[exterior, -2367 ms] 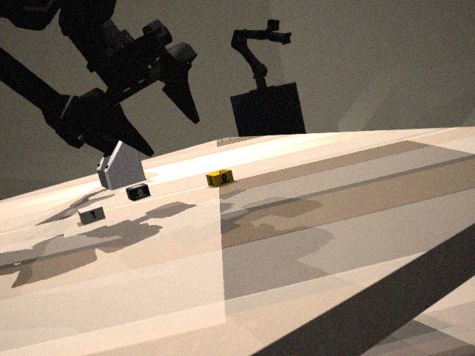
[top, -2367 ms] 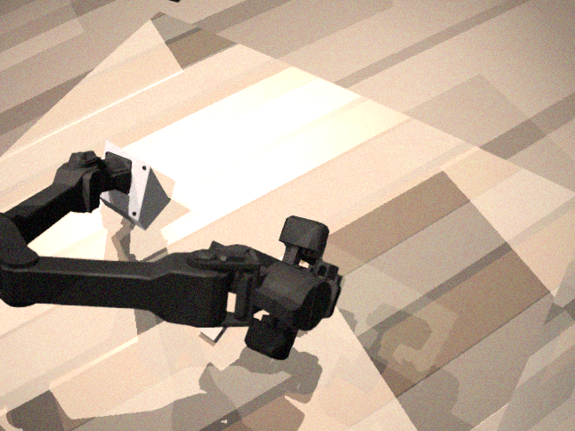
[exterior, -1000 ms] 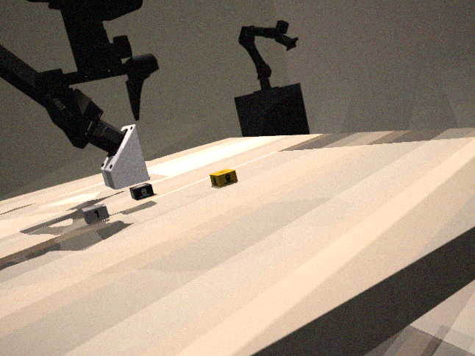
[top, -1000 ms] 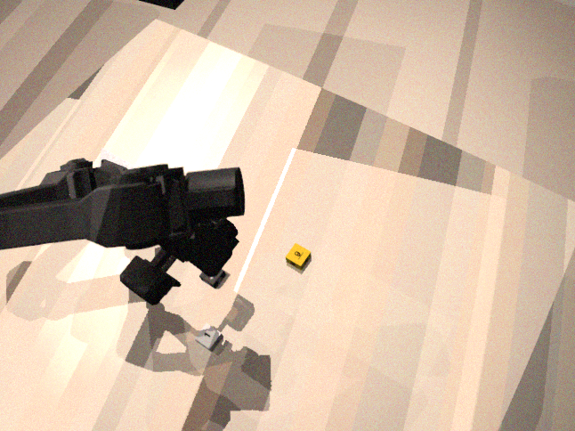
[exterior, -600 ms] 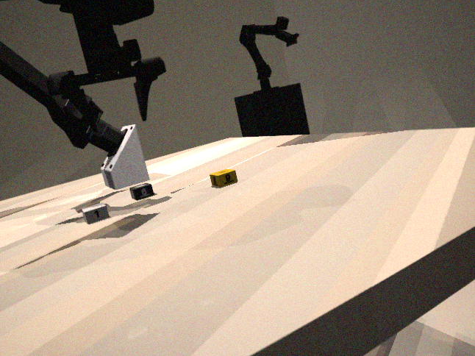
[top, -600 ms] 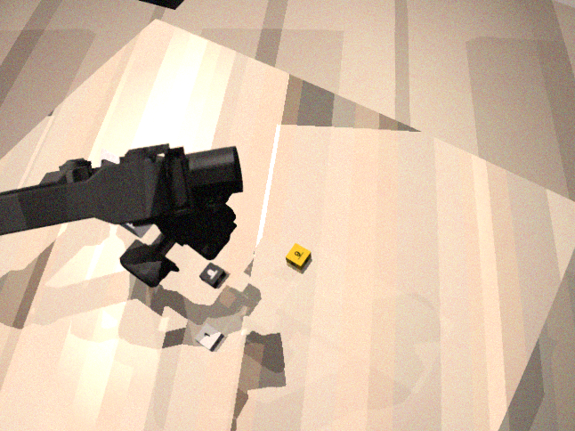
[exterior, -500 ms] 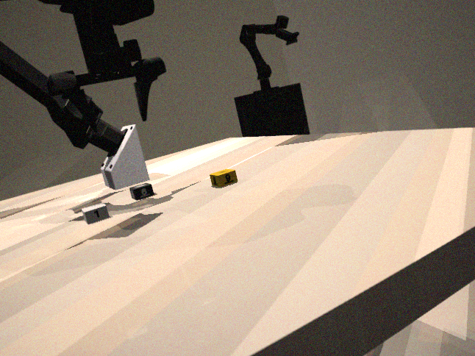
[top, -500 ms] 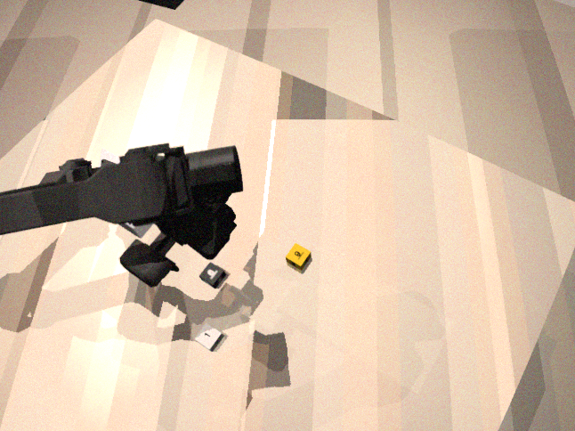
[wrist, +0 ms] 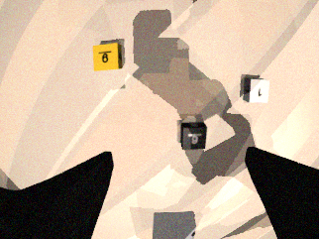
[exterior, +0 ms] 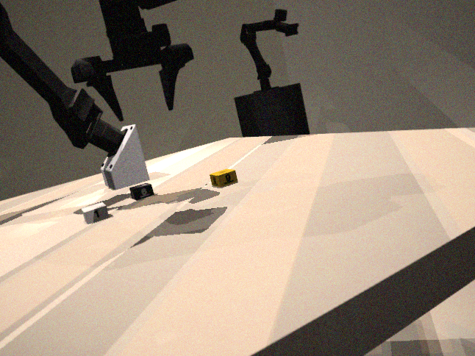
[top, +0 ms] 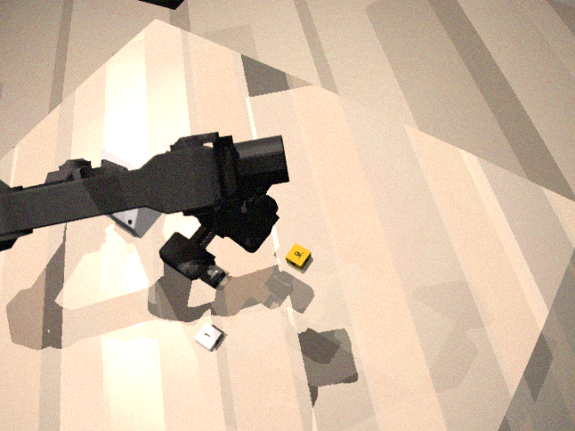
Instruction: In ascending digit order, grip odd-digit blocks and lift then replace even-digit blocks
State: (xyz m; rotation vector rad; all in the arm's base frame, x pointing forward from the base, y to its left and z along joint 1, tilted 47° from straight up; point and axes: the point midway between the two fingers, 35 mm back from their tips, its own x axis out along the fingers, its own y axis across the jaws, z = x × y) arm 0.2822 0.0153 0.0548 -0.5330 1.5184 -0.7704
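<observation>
Right now the white block is 12 cm to the right of my gripper tip, 12 cm below it and 1 cm ahead of it. Round my gripper tip: dark block 12 cm below, 5 cm behind, 3 cm to the right; then yellow block 12 cm below, 7 cm to the left, 7 cm ahead.
</observation>
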